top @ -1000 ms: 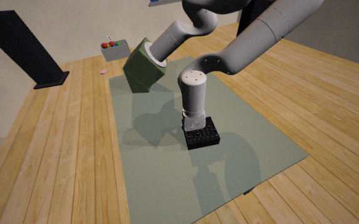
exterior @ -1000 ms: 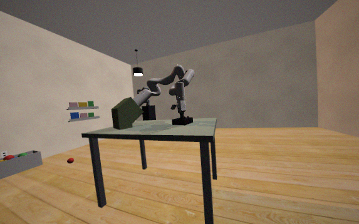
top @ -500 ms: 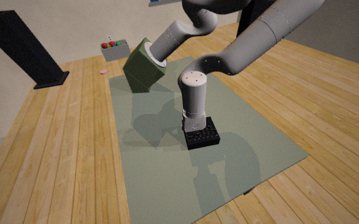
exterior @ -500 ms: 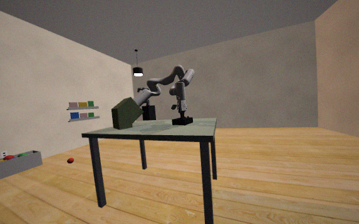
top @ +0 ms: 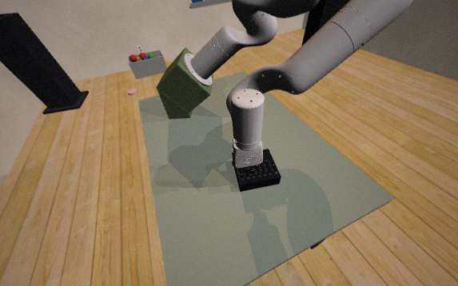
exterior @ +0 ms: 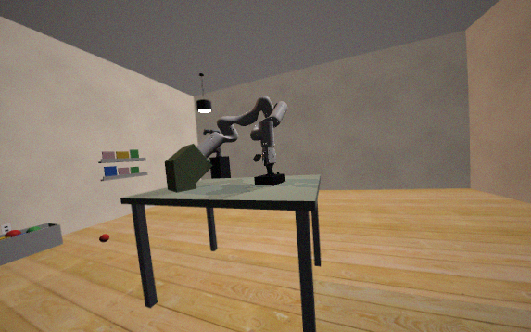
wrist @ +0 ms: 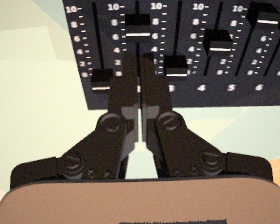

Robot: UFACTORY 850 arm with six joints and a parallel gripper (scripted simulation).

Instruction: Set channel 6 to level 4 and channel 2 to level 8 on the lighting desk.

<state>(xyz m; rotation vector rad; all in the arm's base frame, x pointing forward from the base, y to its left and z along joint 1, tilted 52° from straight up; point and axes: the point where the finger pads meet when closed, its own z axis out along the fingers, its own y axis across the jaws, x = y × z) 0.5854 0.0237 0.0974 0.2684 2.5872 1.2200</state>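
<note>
Now: the channel 3 cap 2 cm to the left of my hand and 2 cm below it. Round my hand: channel 1 cap 2 cm to the right, 2 cm below, 1 cm ahead; then channel 2 cap 3 cm behind, 2 cm below; then channel 4 cap 4 cm to the left, 2 cm below, 2 cm behind.
</note>
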